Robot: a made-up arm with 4 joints. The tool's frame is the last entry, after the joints. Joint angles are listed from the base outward. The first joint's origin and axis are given. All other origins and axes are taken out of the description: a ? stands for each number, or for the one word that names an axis. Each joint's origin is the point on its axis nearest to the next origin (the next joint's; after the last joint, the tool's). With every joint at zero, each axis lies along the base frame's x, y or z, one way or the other. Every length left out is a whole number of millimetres.
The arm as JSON. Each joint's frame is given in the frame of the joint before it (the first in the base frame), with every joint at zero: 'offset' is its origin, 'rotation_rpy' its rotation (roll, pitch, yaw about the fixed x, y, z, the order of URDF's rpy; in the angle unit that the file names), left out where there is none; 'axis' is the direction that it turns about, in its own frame. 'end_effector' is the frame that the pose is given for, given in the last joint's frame.
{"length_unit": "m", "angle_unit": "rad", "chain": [
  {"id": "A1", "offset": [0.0, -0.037, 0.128], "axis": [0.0, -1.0, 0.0]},
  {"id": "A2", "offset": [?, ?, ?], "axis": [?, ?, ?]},
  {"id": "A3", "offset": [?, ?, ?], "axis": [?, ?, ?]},
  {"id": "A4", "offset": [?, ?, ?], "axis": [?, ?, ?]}
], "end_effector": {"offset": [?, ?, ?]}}
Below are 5 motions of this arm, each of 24 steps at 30 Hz.
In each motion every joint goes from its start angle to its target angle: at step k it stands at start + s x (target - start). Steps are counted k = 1, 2, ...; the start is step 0. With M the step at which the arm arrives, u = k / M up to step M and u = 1 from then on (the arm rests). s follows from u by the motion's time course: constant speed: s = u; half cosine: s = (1 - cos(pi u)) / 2; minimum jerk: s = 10 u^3 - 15 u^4 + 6 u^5.
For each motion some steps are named. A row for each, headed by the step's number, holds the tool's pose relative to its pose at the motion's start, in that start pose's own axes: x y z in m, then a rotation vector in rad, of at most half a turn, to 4 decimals.
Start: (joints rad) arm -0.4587 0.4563 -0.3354 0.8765
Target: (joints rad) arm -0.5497 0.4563 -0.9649 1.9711
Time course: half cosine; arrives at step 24
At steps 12, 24:
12: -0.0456 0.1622 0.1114 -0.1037 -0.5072 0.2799
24: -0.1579 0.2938 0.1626 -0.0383 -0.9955 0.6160

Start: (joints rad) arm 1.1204 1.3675 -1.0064 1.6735
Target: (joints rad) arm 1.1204 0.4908 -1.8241 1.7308
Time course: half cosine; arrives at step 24
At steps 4, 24:
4: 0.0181 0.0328 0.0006 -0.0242 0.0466 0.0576
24: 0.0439 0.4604 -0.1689 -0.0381 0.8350 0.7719

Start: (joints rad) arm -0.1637 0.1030 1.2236 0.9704
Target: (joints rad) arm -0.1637 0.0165 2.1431 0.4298
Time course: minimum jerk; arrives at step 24
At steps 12, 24:
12: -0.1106 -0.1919 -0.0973 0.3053 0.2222 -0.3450
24: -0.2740 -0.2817 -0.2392 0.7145 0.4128 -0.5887

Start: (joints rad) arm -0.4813 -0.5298 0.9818 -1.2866
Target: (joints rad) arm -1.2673 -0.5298 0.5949 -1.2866
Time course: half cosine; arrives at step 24
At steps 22, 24:
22: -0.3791 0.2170 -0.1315 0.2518 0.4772 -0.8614
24: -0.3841 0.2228 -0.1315 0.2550 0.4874 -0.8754

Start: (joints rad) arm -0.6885 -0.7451 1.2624 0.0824
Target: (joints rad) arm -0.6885 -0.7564 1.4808 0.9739
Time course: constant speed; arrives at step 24
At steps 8, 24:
8: -0.0339 -0.0308 0.0435 0.0709 -0.3007 -0.0177
24: -0.1446 -0.1031 0.0840 0.1940 -0.8990 -0.1159

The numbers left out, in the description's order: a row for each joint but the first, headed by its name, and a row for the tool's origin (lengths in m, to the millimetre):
A2: xyz 0.054 0.0 -0.473, axis 0.0 0.0 1.0
A3: xyz -0.105 -0.373 0.0, axis 1.0 0.0 0.0
A4: xyz 0.0 -0.167 0.287, axis 0.0 -1.0 0.0
tool: xyz 0.203 0.0 0.071

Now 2 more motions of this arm.
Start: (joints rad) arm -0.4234 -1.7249 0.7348 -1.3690
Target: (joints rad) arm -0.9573 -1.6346 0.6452 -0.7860
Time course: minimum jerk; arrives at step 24
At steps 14, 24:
14: -0.2725 0.0679 0.1730 -0.2232 -0.3706 -0.3482
24: -0.4052 0.1627 0.2459 -0.3918 -0.5521 -0.5032

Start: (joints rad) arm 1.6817 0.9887 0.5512 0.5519
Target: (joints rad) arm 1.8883 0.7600 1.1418 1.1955
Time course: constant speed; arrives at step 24
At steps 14, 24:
14: -0.1270 -0.1233 0.1142 0.1497 -0.5165 -0.2073
24: -0.2506 -0.1948 0.1436 0.2427 -0.8937 -0.3732

